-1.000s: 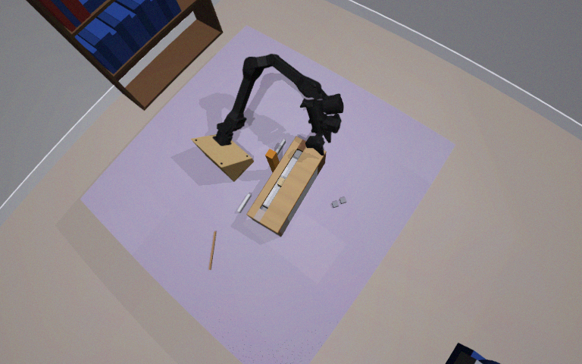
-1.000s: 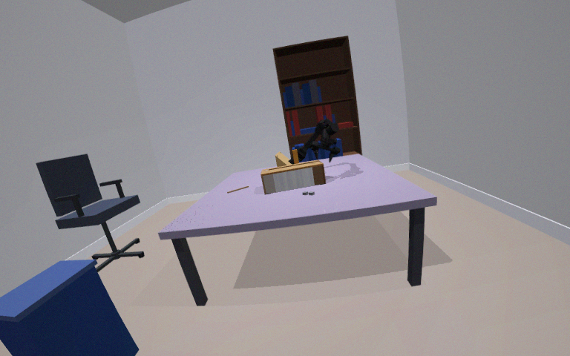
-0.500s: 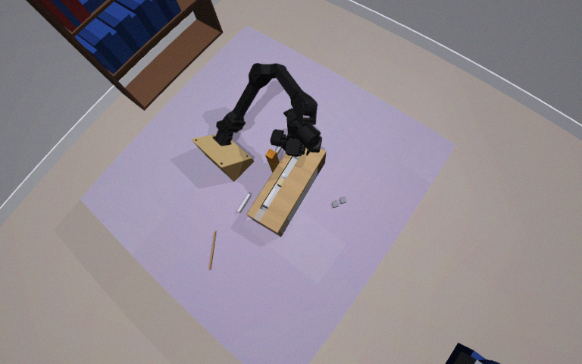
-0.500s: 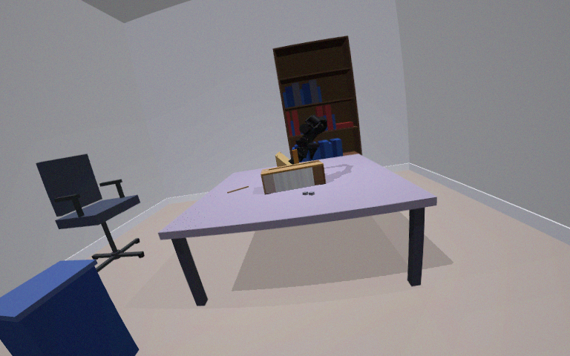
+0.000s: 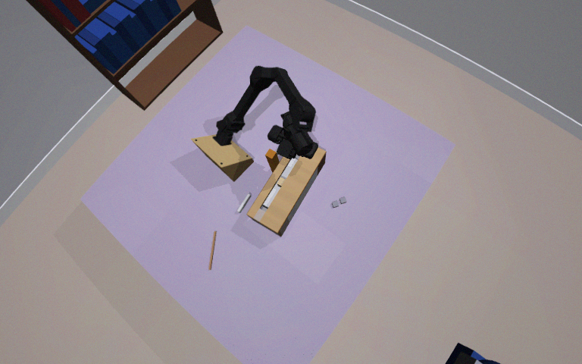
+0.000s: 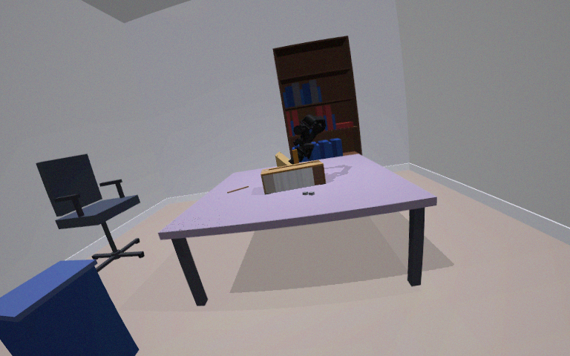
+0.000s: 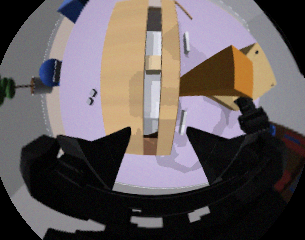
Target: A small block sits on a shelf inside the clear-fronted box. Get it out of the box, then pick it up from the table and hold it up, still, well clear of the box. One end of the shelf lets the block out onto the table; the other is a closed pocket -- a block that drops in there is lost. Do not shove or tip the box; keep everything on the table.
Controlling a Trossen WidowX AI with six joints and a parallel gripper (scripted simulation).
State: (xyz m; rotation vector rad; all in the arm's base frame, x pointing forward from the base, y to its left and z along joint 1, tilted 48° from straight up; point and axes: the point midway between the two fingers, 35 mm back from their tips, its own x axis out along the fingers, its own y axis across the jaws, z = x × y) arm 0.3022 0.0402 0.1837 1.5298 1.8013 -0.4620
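The wooden box lies 11 cm to the right of my gripper tip, 10 cm below it and 3 cm ahead of it. Round my gripper tip: orange bar 8 cm to the right, 5 cm below, 3 cm behind; thin wooden stick 52 cm to the right, 16 cm below, 1 cm ahead.
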